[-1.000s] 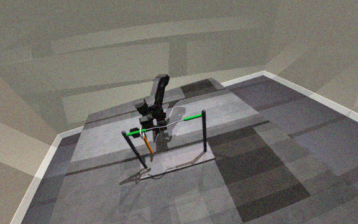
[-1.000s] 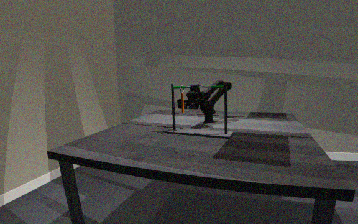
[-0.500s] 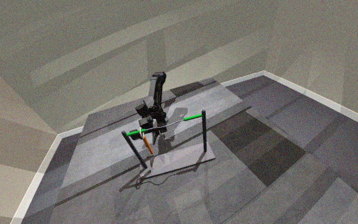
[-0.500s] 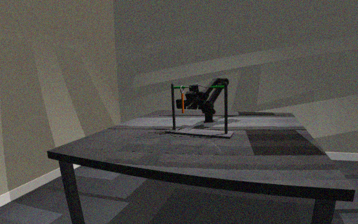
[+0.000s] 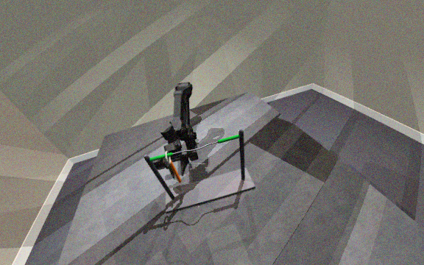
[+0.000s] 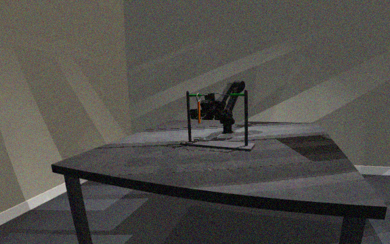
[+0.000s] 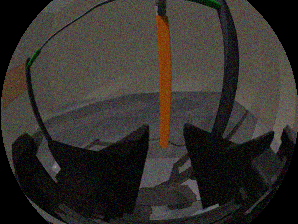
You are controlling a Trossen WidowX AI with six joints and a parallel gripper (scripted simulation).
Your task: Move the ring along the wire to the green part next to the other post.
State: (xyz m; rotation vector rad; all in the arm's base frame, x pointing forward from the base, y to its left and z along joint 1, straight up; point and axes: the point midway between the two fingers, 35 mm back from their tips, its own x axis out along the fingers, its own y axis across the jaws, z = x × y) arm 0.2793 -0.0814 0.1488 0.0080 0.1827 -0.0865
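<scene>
Right now my gripper tip is 8 cm below the ring with orange handle.
</scene>
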